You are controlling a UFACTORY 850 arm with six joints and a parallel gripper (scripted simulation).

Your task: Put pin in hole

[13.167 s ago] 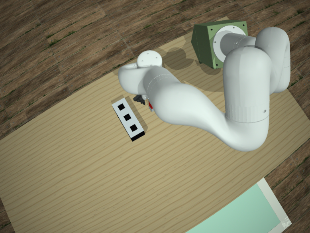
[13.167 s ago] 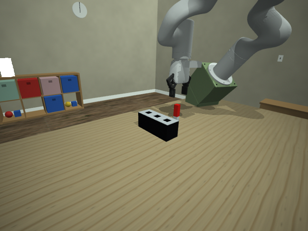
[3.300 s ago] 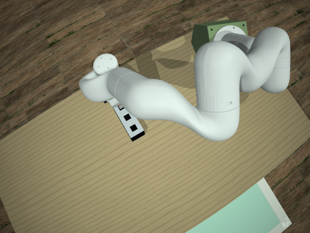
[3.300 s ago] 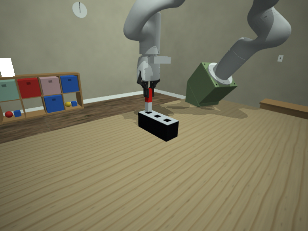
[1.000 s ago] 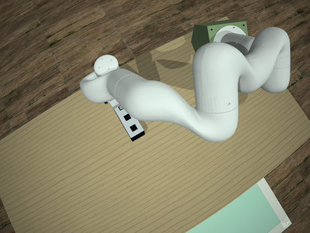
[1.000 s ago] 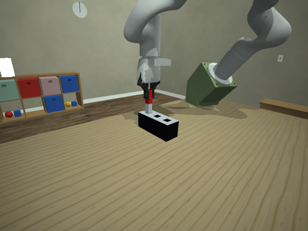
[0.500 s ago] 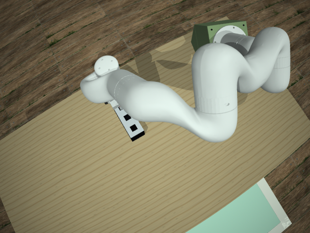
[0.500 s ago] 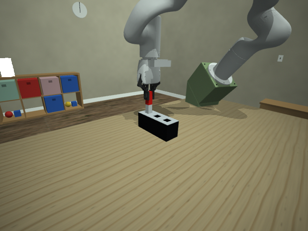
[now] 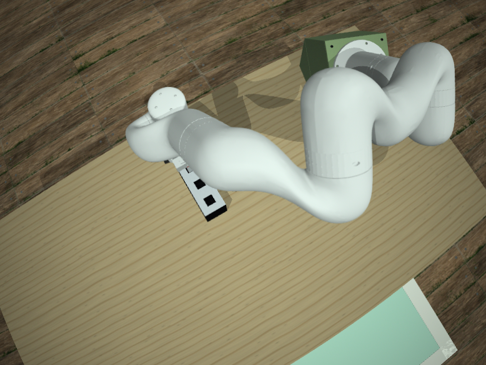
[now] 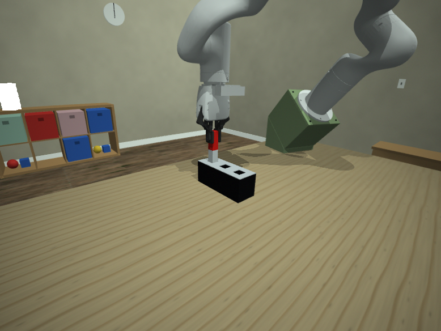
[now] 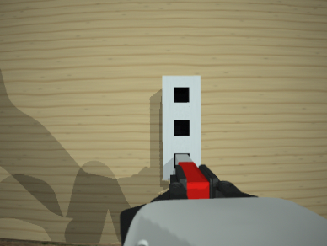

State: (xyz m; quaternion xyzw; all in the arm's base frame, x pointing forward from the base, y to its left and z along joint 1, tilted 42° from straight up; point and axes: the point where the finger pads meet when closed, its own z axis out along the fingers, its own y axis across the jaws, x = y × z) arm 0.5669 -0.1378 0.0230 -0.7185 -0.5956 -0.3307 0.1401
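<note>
Right now the pin is 1 cm below my hand. Also, from my hand: block: 12 cm below, 6 cm to the left.
</note>
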